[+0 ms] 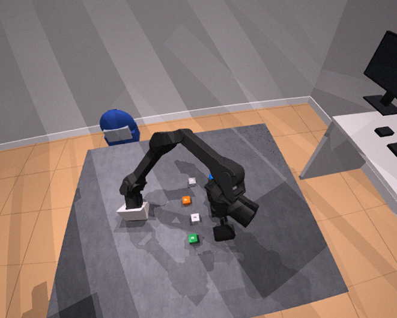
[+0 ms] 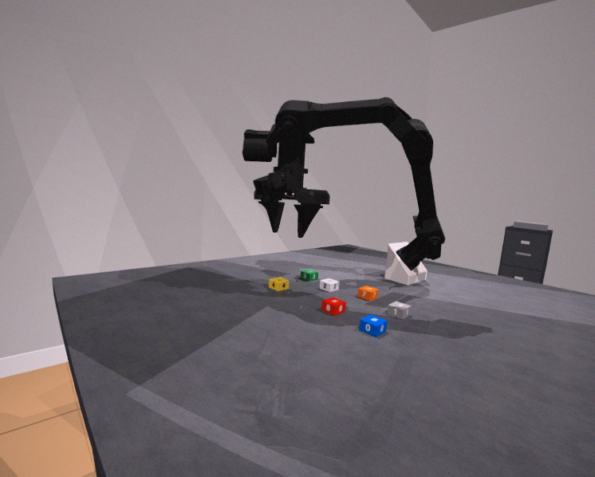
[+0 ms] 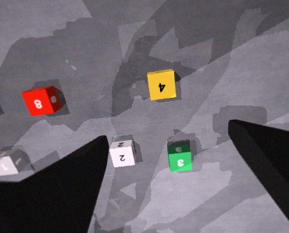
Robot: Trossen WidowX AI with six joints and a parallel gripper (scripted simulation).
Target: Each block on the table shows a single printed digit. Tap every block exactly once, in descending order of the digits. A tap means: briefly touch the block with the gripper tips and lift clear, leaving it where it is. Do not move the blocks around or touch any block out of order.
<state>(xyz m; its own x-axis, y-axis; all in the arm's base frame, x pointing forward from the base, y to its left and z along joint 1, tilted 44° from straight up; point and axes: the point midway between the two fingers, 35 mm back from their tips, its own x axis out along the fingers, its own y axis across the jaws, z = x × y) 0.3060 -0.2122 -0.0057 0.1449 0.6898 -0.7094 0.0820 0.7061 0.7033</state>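
The red block 8 is 150 mm to the left of my gripper tip, 110 mm below it and 20 mm ahead of it. Also, from my gripper tip: yellow block 4 (110 mm below, 10 mm to the right, 10 mm ahead); green block 3 (110 mm below, 110 mm behind, 10 mm to the right); white block 2 (110 mm below, 80 mm behind, 70 mm to the left).
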